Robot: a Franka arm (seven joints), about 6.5 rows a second.
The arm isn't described. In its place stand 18 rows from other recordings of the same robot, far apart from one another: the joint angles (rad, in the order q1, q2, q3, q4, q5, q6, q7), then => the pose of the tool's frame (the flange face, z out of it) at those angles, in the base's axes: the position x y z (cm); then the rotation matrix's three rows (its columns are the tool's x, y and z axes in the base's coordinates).
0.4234, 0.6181, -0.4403, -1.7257, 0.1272, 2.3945, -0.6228 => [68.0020 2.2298 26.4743], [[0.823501 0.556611 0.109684], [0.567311 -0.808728 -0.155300], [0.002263 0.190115 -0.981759]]
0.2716, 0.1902, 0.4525, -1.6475, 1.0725, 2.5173, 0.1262 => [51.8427 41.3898 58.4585], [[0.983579 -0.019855 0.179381], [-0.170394 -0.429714 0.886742], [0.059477 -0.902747 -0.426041]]
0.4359, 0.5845, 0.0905, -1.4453, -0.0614, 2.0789, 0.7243 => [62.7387 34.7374 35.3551], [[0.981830 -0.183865 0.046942], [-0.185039 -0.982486 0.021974], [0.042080 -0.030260 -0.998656]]
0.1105, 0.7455, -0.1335, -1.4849, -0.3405, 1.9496, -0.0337 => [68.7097 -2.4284 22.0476], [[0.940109 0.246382 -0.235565], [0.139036 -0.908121 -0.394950], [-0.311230 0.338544 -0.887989]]
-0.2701, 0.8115, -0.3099, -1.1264, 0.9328, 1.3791, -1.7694 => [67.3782 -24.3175 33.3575], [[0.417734 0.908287 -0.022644], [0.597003 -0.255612 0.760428], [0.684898 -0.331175 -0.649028]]
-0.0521, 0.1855, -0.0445, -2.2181, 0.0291, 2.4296, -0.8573 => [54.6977 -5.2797 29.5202], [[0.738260 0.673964 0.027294], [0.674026 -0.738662 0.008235], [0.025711 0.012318 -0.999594]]
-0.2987, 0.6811, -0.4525, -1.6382, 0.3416, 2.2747, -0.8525 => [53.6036 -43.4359 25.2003], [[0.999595 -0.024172 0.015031], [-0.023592 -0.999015 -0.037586], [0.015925 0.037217 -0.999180]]
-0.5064, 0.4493, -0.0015, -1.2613, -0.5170, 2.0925, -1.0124 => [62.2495 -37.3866 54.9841], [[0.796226 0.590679 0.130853], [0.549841 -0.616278 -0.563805], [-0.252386 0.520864 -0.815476]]
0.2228, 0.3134, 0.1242, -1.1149, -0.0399, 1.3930, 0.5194 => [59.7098 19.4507 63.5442], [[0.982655 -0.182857 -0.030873], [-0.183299 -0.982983 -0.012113], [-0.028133 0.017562 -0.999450]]
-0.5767, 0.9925, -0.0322, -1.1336, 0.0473, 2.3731, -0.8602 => [65.4020 -44.4962 22.2286], [[0.953666 0.218459 0.206873], [0.248399 -0.959665 -0.131684], [0.169761 0.176969 -0.969465]]
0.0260, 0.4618, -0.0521, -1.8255, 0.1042, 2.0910, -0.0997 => [62.4006 -0.9299 26.7491], [[0.981746 0.008940 -0.189986], [0.022915 -0.997178 0.071489], [-0.188811 -0.074538 -0.979181]]
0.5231, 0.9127, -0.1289, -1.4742, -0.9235, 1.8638, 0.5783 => [63.9964 21.3271 13.2101], [[0.945765 0.286054 0.153952], [0.278860 -0.471815 -0.836438], [-0.166629 0.834005 -0.525995]]
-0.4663, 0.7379, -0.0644, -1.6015, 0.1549, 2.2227, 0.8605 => [59.3530 -33.6700 18.8062], [[0.089035 -0.994481 -0.055500], [-0.987820 -0.095303 0.122998], [-0.127608 0.043873 -0.990854]]
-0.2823, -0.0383, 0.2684, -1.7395, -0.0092, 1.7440, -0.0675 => [55.4613 -0.6136 57.9897], [[0.997663 0.054540 0.041149], [0.055389 -0.998269 -0.019789], [0.039998 0.022021 -0.998957]]
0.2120, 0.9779, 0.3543, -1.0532, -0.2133, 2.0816, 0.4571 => [71.4506 32.5223 26.6385], [[0.998217 0.045315 0.038838], [0.039841 -0.990493 0.131671], [0.044435 -0.129889 -0.990532]]
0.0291, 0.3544, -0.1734, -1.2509, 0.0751, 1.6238, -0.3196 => [65.9467 -6.6787 56.7232], [[0.982873 0.182542 0.025274], [0.182293 -0.983173 0.011837], [0.027010 -0.007027 -0.999610]]
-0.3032, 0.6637, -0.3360, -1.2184, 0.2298, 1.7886, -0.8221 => [62.9218 -36.6044 39.4239], [[0.981990 0.184995 -0.038373], [0.186746 -0.981206 0.048579], [-0.028664 -0.054870 -0.998082]]
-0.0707, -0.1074, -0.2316, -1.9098, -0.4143, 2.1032, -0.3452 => [52.5670 -18.9435 57.3836], [[0.967954 0.151618 0.200193], [0.222328 -0.888057 -0.402399], [0.116772 0.434012 -0.893307]]
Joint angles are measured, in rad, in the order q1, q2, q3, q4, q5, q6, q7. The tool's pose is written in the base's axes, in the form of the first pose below.
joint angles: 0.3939, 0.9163, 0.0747, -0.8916, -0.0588, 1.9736, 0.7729
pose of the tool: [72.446 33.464 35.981], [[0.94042 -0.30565 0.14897], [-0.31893 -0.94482 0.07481], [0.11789 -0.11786 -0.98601]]
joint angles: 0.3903, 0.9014, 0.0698, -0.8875, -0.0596, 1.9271, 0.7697
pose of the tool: [72.274 32.793 36.877], [[0.94175 -0.31137 0.12710], [-0.32033 -0.94559 0.05702], [0.10243 -0.09441 -0.99025]]
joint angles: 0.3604, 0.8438, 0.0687, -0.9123, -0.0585, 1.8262, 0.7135
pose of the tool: [71.853 30.050 39.187], [[0.95440 -0.29072 0.06784], [-0.29283 -0.95588 0.02327], [0.05808 -0.04208 -0.99742]]
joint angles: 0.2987, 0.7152, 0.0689, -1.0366, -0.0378, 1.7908, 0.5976
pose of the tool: [71.074 25.210 42.671], [[0.97077 -0.23743 0.03501], [-0.23826 -0.97096 0.02158], [0.02887 -0.02929 -0.99915]]
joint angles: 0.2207, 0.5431, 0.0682, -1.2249, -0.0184, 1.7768, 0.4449
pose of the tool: [68.946 19.124 46.095], [[0.98686 -0.16153 0.00474], [-0.16159 -0.98667 0.01926], [0.00156 -0.01977 -0.99980]]
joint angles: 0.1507, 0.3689, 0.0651, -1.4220, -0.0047, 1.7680, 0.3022
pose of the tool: [65.500 13.649 48.610], [[0.99565 -0.08956 -0.02564], [-0.08923 -0.99592 0.01377], [-0.02677 -0.01142 -0.99958]]
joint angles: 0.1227, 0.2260, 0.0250, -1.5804, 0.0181, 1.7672, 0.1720
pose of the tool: [62.072 9.259 50.276], [[0.99869 -0.02904 -0.04208], [-0.02833 -0.99945 0.01737], [-0.04256 -0.01615 -0.99896]]
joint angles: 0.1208, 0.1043, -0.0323, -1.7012, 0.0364, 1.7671, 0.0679
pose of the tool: [58.878 5.618 51.941], [[0.99909 0.01233 -0.04090], [0.01351 -0.99949 0.02883], [-0.04052 -0.02935 -0.99875]]
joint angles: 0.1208, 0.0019, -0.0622, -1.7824, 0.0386, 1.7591, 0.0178
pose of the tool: [55.999 3.630 53.899], [[0.99910 0.03258 -0.02721], [0.03356 -0.99878 0.03626], [-0.02599 -0.03714 -0.99897]]
